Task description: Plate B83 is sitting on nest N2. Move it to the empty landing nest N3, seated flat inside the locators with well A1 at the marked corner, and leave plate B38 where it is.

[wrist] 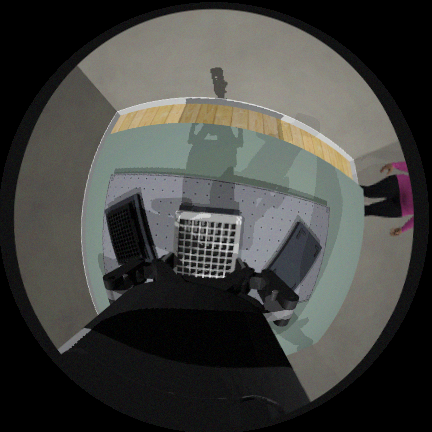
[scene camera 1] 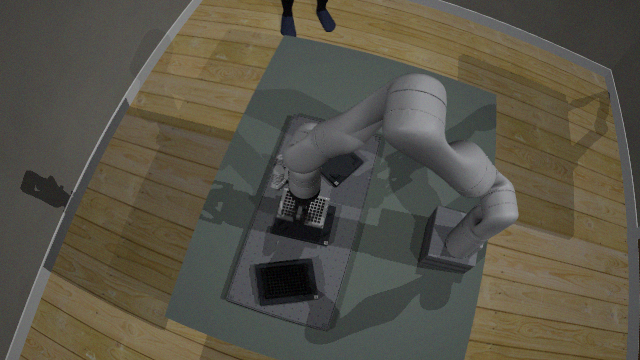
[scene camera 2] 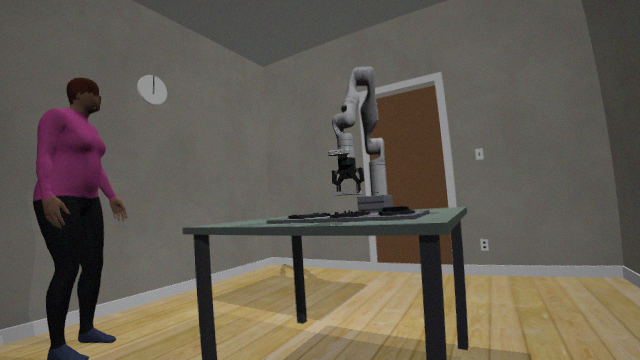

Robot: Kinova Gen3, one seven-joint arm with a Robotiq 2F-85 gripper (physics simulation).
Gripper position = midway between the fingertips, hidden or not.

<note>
I see my gripper (wrist: 203, 262), a black plate (scene camera 1: 287, 281), a dark nest (scene camera 1: 343, 165) and a dark nest (scene camera 1: 307, 233).
The black plate also shows in the wrist view (wrist: 122, 226).
</note>
